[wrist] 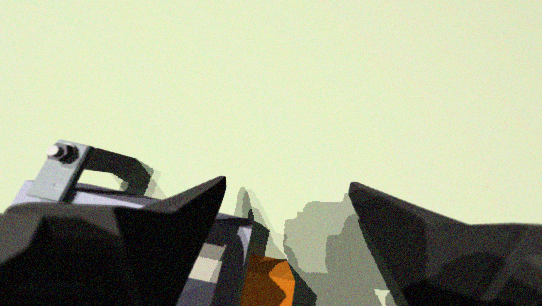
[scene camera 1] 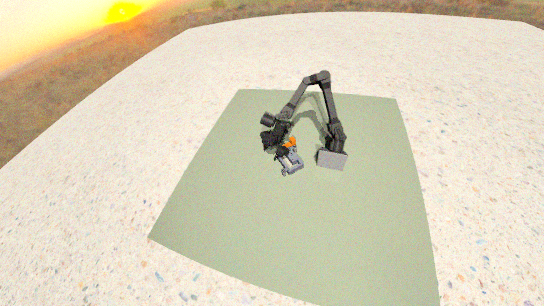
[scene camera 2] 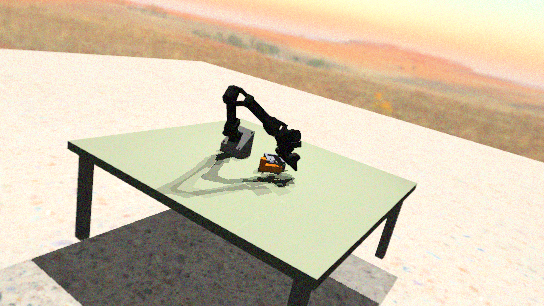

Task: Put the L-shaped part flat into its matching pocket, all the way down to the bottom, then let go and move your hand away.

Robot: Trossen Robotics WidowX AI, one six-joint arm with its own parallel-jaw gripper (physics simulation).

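Seen in the pictures: gripper, fingertip midpoint: (wrist: 287, 184) (scene camera 1: 269, 154) (scene camera 2: 292, 167); arm's base, origin of the base link: (scene camera 1: 335, 151) (scene camera 2: 235, 137).
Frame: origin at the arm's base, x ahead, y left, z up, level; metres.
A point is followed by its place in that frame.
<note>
The orange part (scene camera 1: 292, 142) @(z -0.037, x 0.230, y -0.073 m) (scene camera 2: 268, 165) @(z -0.053, x 0.261, y -0.079 m) (wrist: 285, 285) @(z -0.053, x 0.311, y -0.034 m), which looks like the L-shaped part, is at one end of the grey fixture (scene camera 1: 296, 166) @(z -0.047, x 0.192, y 0.078 m) (wrist: 56, 181) @(z -0.042, x 0.244, y 0.099 m). In the wrist view its visible end is low, between the finger outlines. The fixture has a raised frame around an opening; the pocket's inside and the part's full outline are hidden. My gripper (scene camera 1: 278, 151) @(z -0.055, x 0.352, y 0.011 m) (scene camera 2: 295, 166) @(z -0.055, x 0.352, y 0.011 m) (wrist: 287, 184) @(z -0.055, x 0.352, y 0.011 m) is open and empty, low over the fixture's side. In the wrist view the left finger covers much of the fixture, and the right finger is over the table. Exact finger clearance cannot be told.
The arm's base (scene camera 1: 331, 159) @(z -0.002, x 0.022, y 0.051 m) (scene camera 2: 243, 142) @(z -0.007, x 0.064, y -0.018 m) stands beside the fixture on the green table (scene camera 1: 300, 225) @(z -0.083, x 0.144, y 0.361 m) (scene camera 2: 320, 230) @(z -0.083, x 0.687, y -0.430 m). A small bracket with a bolt (wrist: 65, 151) @(z -0.037, x 0.259, y 0.109 m) sticks up from the fixture in the wrist view. Shadows of the arm lie on the table.
</note>
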